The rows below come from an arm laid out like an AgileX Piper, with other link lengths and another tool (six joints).
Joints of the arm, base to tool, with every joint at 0 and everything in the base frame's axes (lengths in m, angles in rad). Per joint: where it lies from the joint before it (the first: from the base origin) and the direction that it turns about. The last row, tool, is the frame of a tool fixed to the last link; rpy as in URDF.
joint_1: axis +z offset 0 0 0.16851
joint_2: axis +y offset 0 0 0
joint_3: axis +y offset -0.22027 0 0.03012
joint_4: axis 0.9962 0 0.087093 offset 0.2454 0 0.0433
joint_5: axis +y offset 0 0 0
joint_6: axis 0.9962 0 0.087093 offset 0.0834 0 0.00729
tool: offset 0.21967 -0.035 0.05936 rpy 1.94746 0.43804 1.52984
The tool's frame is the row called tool.
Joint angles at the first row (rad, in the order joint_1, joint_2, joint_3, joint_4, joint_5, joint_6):
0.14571 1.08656 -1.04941 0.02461 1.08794 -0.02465
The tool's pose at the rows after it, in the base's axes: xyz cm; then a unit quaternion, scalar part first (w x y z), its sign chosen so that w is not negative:
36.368 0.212 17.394 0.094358 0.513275 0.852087 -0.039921
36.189 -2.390 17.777 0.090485 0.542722 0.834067 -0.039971
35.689 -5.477 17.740 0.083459 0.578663 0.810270 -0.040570
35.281 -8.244 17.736 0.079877 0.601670 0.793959 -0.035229
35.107 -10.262 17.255 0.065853 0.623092 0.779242 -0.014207
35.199 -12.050 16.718 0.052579 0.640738 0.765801 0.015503
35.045 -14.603 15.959 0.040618 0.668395 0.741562 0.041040
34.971 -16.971 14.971 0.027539 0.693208 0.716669 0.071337
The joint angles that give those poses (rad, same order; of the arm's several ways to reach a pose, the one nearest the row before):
0.07742 1.08658 -1.07615 0.03097 1.10973 -0.02466
-0.00870 1.08570 -1.09240 0.04803 1.12811 -0.04206
-0.11021 1.08573 -1.09630 0.06656 1.13862 -0.05678
-0.23549 1.08788 -1.09627 0.12045 1.14054 -0.13159
-0.37019 1.11080 -1.09631 0.21733 1.14054 -0.22155
-0.50704 1.14757 -1.09628 0.33316 1.14053 -0.32709
-0.63286 1.19519 -1.09688 0.42000 1.13349 -0.39494
-0.74764 1.25684 -1.09861 0.51129 1.12608 -0.46190

